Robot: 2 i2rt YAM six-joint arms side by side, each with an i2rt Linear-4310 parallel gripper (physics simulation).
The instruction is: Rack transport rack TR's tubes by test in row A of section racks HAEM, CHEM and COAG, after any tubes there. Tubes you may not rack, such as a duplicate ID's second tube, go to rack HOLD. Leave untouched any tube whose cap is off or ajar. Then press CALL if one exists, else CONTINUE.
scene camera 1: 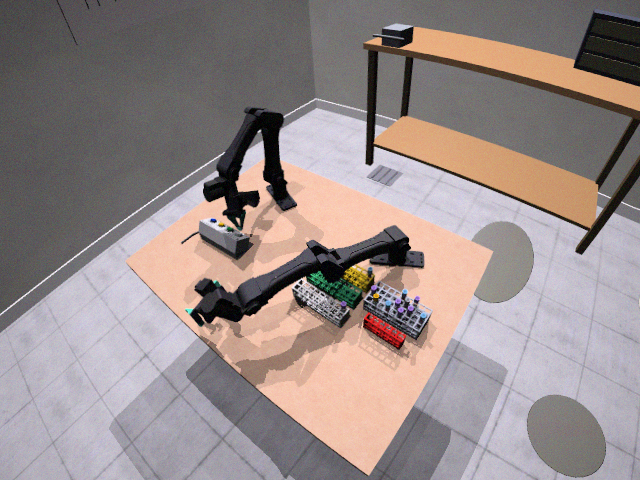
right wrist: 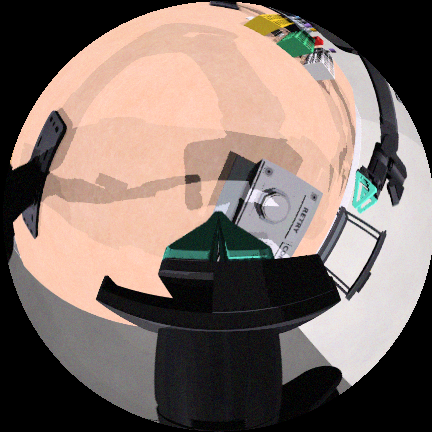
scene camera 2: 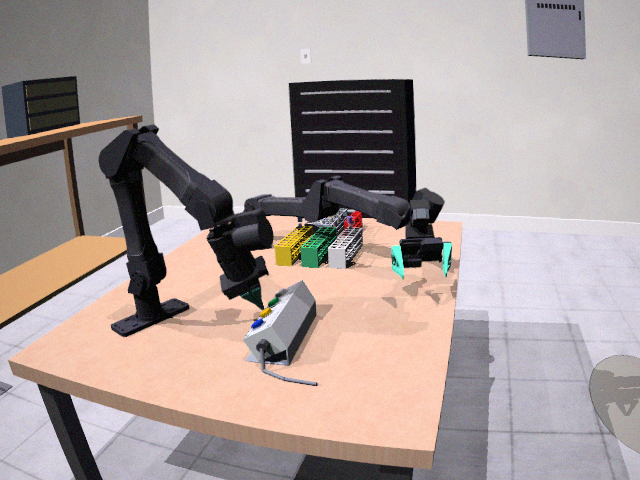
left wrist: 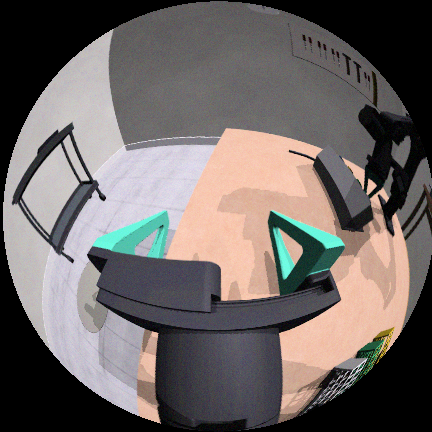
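Where they show: left gripper, fingertip midpoint: (scene camera 1: 195, 299) (right wrist: 355, 209) (scene camera 2: 424, 276) (left wrist: 218, 215); right gripper, fingertip midpoint: (scene camera 1: 240, 230) (right wrist: 218, 216) (scene camera 2: 262, 308); left arm's base, link origin: (scene camera 1: 396, 258); right arm's base, link origin: (scene camera 1: 281, 196) (scene camera 2: 150, 318) (left wrist: 385, 213).
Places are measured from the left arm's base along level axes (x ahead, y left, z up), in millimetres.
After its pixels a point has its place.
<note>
My right gripper (scene camera 1: 240, 228) @(y -610, x -33, z 40 mm) (scene camera 2: 262, 307) @(y -610, x -33, z 40 mm) (right wrist: 218, 216) @(y -610, x -33, z 40 mm) is shut and empty, its tips low over the button box (scene camera 1: 222, 241) @(y -655, x 45, z 55 mm) (scene camera 2: 299, 322) @(y -704, x 32, z 43 mm) (left wrist: 340, 187) @(y -660, x 51, z 44 mm), close to the green button (scene camera 1: 230, 228) @(y -640, x -13, z 69 mm) (scene camera 2: 272, 302) @(y -653, x -14, z 71 mm). In the right wrist view the fingers hide that button; the silver RETRY button (right wrist: 274, 205) @(y -594, x 6, z 68 mm) shows beyond. My left gripper (scene camera 2: 424, 276) @(y -639, x 322, z 78 mm) (left wrist: 218, 215) @(y -639, x 322, z 78 mm) is open and empty above the table edge. A white rack (scene camera 1: 321, 308) @(y -237, x 253, z 16 mm) (scene camera 2: 337, 257) @(y -330, x 194, z 32 mm) holds a purple-capped tube (scene camera 1: 343, 304) @(y -163, x 276, z 93 mm). A green rack (scene camera 1: 352, 298) @(y -140, x 229, z 57 mm) (scene camera 2: 310, 257) @(y -300, x 126, z 30 mm) and yellow rack (scene camera 2: 283, 255) @(y -263, x 56, z 31 mm) stand beside it. Rack labels are unreadable.
A larger grey rack (scene camera 1: 423, 329) @(y 84, x 299, z 31 mm) holds several tubes with purple, light blue and yellow caps. A red rack (scene camera 1: 384, 331) @(y -34, x 331, z 56 mm) stands alongside. A blue-capped tube (scene camera 1: 370, 270) @(y -93, x 139, z 93 mm) stands in the yellow rack. The left arm reaches over the racks. A cable (scene camera 2: 289, 379) @(y -849, x -12, z 6 mm) trails from the button box.
</note>
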